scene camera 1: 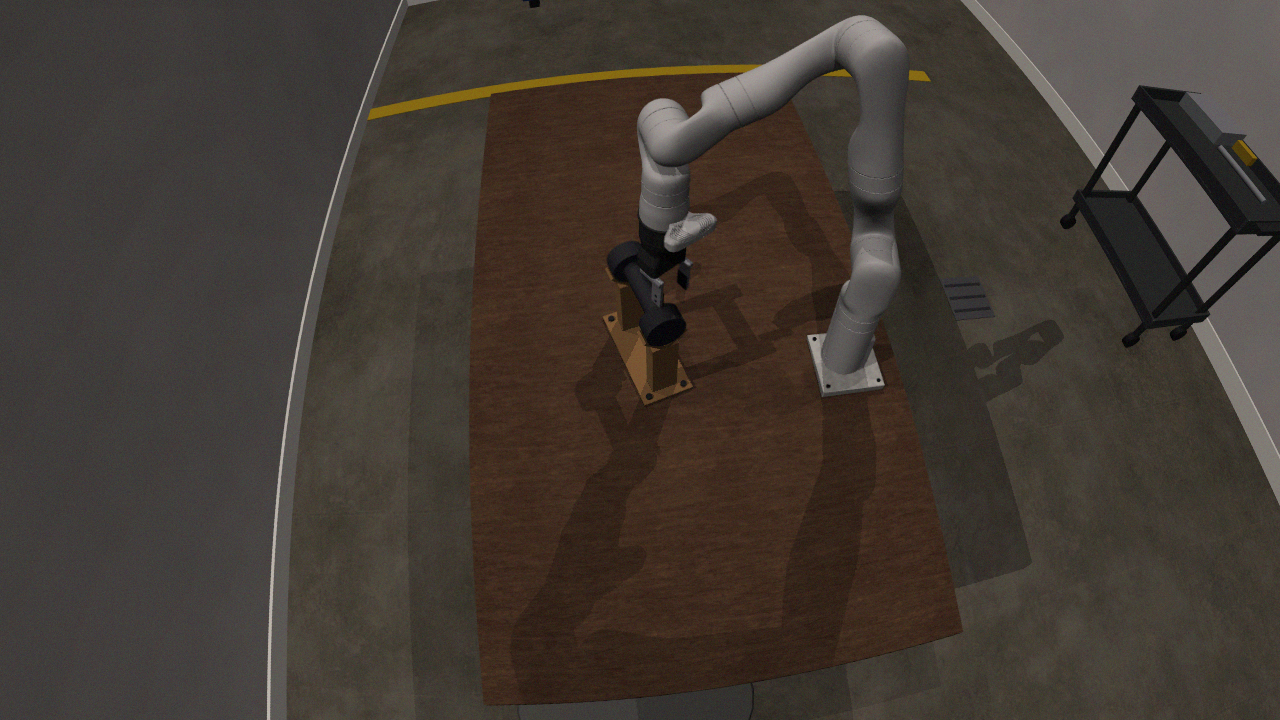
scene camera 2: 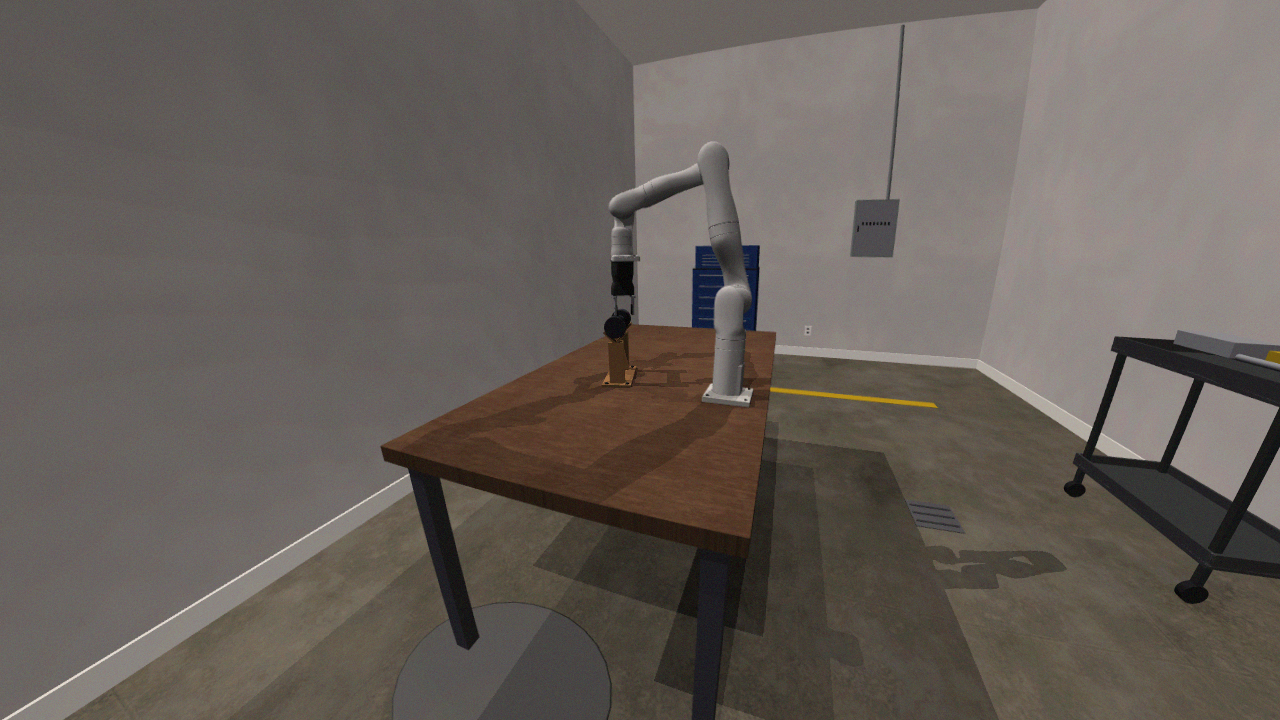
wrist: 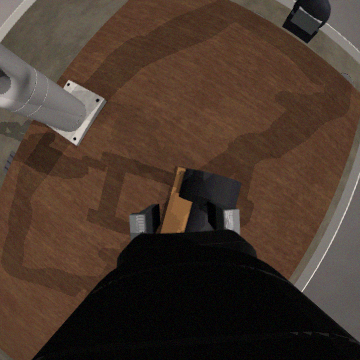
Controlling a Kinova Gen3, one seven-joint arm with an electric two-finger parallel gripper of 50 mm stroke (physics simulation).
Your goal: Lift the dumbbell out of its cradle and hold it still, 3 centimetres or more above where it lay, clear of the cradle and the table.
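Pixels of known places: gripper, fingertip midpoint: [scene camera 1: 670, 293] [scene camera 2: 624, 314] [wrist: 183, 212]; arm's base, origin of the base link: [scene camera 1: 841, 355] [scene camera 2: 726, 390] [wrist: 70, 114].
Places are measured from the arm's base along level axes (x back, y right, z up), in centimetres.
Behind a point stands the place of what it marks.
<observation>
The black dumbbell [scene camera 1: 640, 290] {x -40.8, y 3.8, z 20.4 cm} [scene camera 2: 614, 327] {x -37.0, y -4.3, z 19.1 cm} [wrist: 211, 187] {x -37.0, y -2.7, z 22.5 cm} lies in its orange-brown cradle [scene camera 1: 663, 367] {x -37.4, y -4.2, z 7.3 cm} [scene camera 2: 617, 361] {x -36.6, y -3.9, z 7.3 cm} [wrist: 176, 216] {x -38.2, y 5.8, z -0.5 cm}, its heads beyond the two posts. My gripper [scene camera 1: 671, 282] {x -36.0, y 1.1, z 22.5 cm} [scene camera 2: 623, 308] {x -36.0, y 1.1, z 22.5 cm} [wrist: 183, 212] {x -36.0, y 1.1, z 22.5 cm} is open and empty, pointing down, fingertips near the height of the dumbbell's top. In the wrist view the handle runs close to the right finger, which partly overlaps it, while the left finger stands over the table beyond the cradle's other side. Gripper and handle are off-centre from each other. Whether the right finger touches the handle cannot be told. The dumbbell's near part is hidden in the wrist view.
The cradle stands on the brown wooden table [scene camera 1: 733, 501] {x -26.4, y -28.3, z -1.4 cm} [scene camera 2: 572, 447] {x -27.6, y -46.6, z -1.3 cm} [wrist: 200, 80] {x -23.6, y -27.1, z -1.3 cm}. The arm's white base plate [scene camera 1: 848, 383] {x 0.0, y -6.8, z 0.4 cm} [scene camera 2: 726, 399] {x 1.5, y -8.1, z 0.3 cm} [wrist: 92, 99] {x -3.3, y -6.5, z 0.4 cm} is bolted to the table at the right in the scene views. A dark cart [scene camera 1: 1154, 317] [scene camera 2: 1150, 505] stands on the floor farther right.
</observation>
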